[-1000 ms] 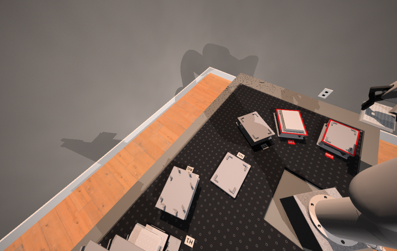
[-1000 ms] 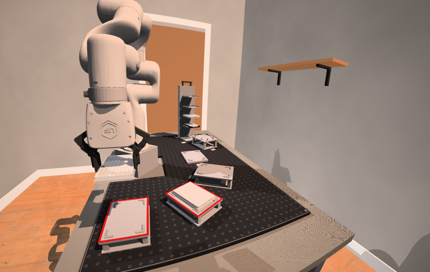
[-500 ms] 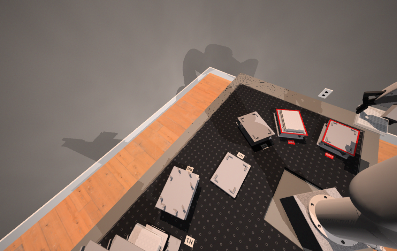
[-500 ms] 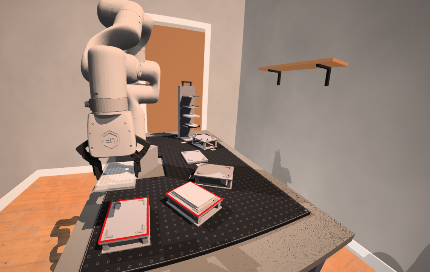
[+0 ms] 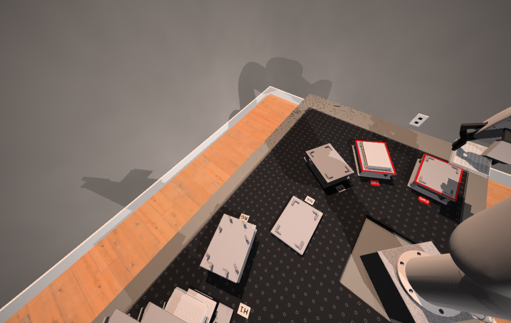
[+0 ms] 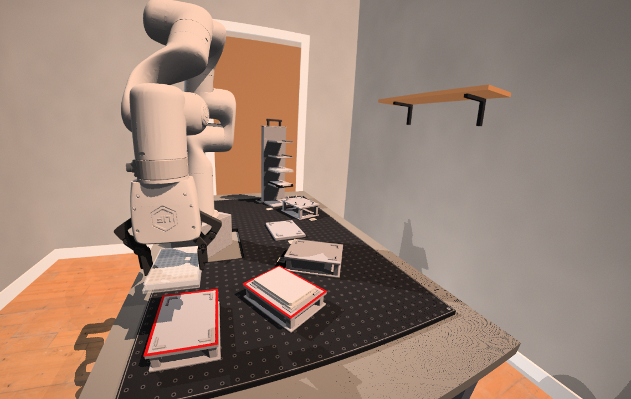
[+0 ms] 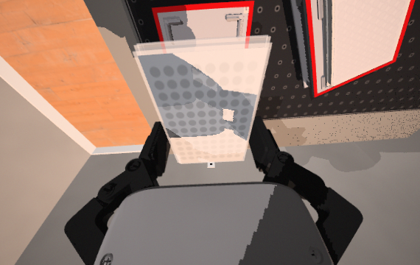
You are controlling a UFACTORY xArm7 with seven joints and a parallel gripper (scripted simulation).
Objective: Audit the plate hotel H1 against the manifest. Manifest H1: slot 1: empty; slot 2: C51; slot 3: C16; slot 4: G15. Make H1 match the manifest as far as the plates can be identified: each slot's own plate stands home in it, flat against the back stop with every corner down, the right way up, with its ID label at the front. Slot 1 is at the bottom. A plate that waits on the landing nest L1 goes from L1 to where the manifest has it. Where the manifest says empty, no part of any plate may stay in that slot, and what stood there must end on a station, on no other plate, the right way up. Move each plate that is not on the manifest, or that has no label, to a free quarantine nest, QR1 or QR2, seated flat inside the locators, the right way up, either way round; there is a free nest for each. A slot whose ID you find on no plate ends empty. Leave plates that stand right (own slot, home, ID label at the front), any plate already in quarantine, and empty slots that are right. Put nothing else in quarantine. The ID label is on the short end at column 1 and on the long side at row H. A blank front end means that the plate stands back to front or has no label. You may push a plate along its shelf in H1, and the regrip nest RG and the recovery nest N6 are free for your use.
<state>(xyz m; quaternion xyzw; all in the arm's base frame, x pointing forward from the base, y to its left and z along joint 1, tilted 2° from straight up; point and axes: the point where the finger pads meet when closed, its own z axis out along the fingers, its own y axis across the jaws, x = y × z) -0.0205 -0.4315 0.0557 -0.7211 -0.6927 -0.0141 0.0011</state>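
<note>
My gripper is now 13 cm above the quarantine nest QR2 and 1 cm to the right of it. From my hand the other things lie so: quarantine nest QR1: 21 cm ahead, 13 cm below, 5 cm to the left; landing nest L1: 35 cm ahead, 19 cm to the left, 12 cm below; white well plate: 21 cm ahead, 12 cm below, 5 cm to the left.
</note>
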